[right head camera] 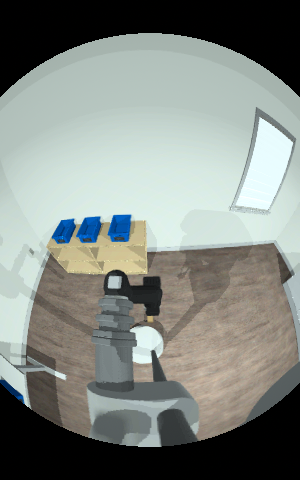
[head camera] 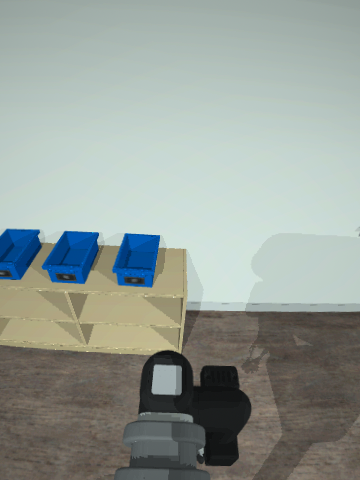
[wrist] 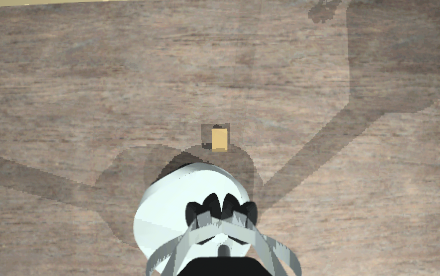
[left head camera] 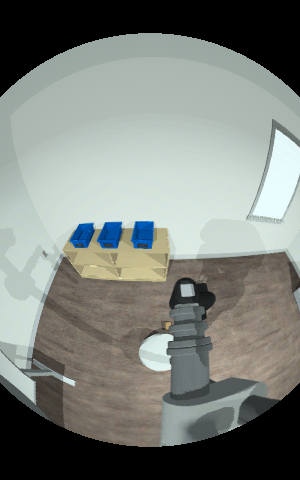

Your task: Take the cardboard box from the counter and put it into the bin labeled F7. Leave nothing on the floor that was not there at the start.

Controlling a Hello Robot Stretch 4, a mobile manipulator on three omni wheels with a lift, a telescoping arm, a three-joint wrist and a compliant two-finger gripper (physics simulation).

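Places are measured from the robot's base along level axes (x ahead, y left, z up), in centimetres.
Pixels of known places: gripper, between the fingertips: (head camera: 203, 456) (wrist: 221, 209); robot's base, origin of its link: (right head camera: 142, 343) (left head camera: 159, 350).
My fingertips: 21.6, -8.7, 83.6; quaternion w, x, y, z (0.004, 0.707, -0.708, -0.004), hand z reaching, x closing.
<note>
Ahead of a thing's pixels: the offset from my fingertips to its top centre, as dx, dy, dz. "*": to the spot under its first point.
The cardboard box @(+7.8, +0.0, -81.4) (left head camera: 167, 325) (right head camera: 150, 318) (wrist: 219, 139) is small and tan and stands on the floor just beyond the round white robot base. My gripper (wrist: 221, 209) is shut, its fingertips close together with nothing between them. In the wrist view it is high above the base, and the box lies ahead of the fingertips, apart from them. Three blue bins stand in a row: a left bin @(+85.6, +97.0, -13.4) (head camera: 19, 252) (left head camera: 82, 235) (right head camera: 64, 231), a middle bin @(+86.0, +62.1, -13.4) (head camera: 72, 256) (left head camera: 110, 235) (right head camera: 89, 230) and a right bin @(+86.3, +27.3, -13.4) (head camera: 135, 260) (left head camera: 143, 235) (right head camera: 120, 228). Their labels are too small to read.
The bins stand on a light wooden shelf unit @(* +85.4, +9.1, -25.4) (head camera: 172, 270) (left head camera: 160, 241) (right head camera: 140, 235) against the wall. The white base (left head camera: 156, 352) (right head camera: 148, 345) (wrist: 175, 215) is below the arm. Another blue bin (right head camera: 11, 391) shows at the lower left of the right head view. A window @(* +108.1, -134.8, +60.4) (left head camera: 277, 175) (right head camera: 265, 162) is at the right.
</note>
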